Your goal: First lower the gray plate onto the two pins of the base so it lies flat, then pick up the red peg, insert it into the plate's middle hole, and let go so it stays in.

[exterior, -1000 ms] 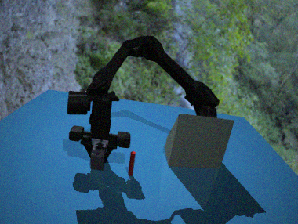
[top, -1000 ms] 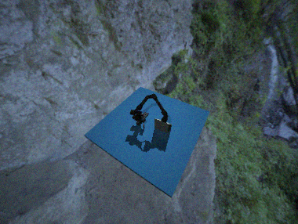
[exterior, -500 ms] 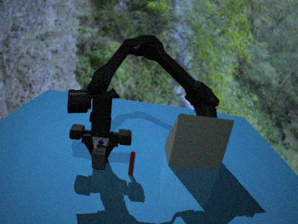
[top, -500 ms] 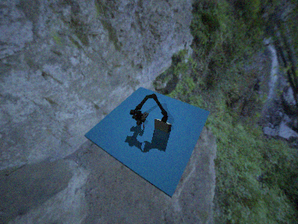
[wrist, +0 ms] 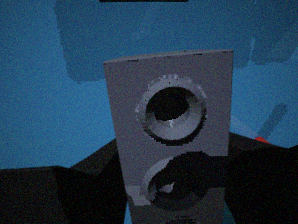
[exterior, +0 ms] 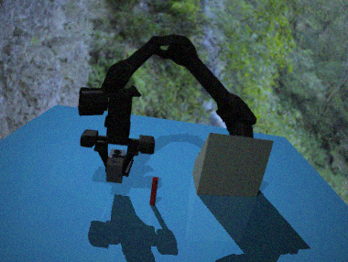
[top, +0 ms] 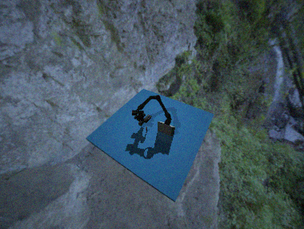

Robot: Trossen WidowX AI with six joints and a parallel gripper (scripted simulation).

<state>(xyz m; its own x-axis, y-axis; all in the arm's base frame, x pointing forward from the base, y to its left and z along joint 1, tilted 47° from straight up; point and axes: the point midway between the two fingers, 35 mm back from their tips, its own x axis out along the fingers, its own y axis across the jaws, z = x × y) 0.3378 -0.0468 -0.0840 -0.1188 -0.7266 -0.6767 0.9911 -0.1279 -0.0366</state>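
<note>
The red peg lies 10 cm behind my gripper tip, 6 cm to the left of it and 2 cm below it. Round my gripper tip: gray plate (3 cm above).
</note>
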